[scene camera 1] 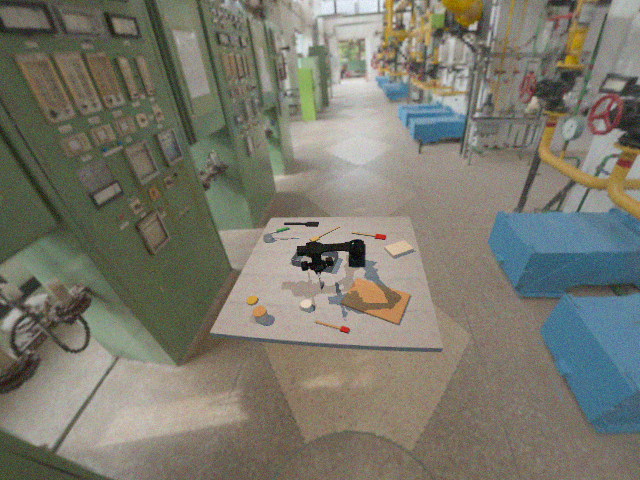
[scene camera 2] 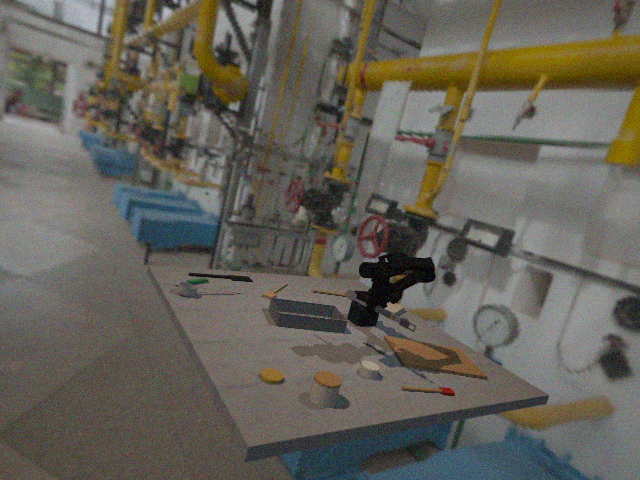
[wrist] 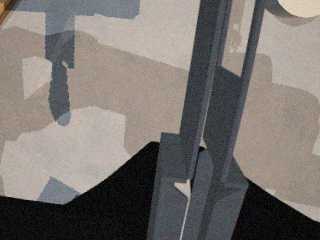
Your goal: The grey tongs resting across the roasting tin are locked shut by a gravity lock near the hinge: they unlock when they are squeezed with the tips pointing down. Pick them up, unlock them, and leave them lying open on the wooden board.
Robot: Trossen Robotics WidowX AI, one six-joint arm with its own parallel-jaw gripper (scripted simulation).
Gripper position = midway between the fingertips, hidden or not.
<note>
I see my gripper (scene camera 2: pixel 371 317), a wooden board (scene camera 2: pixel 414 354) and a roasting tin (scene camera 2: pixel 286 313).
My gripper shows as well in the wrist view (wrist: pixel 174 153). The wooden board also shows in scene camera 1 (scene camera 1: pixel 377 300).
</note>
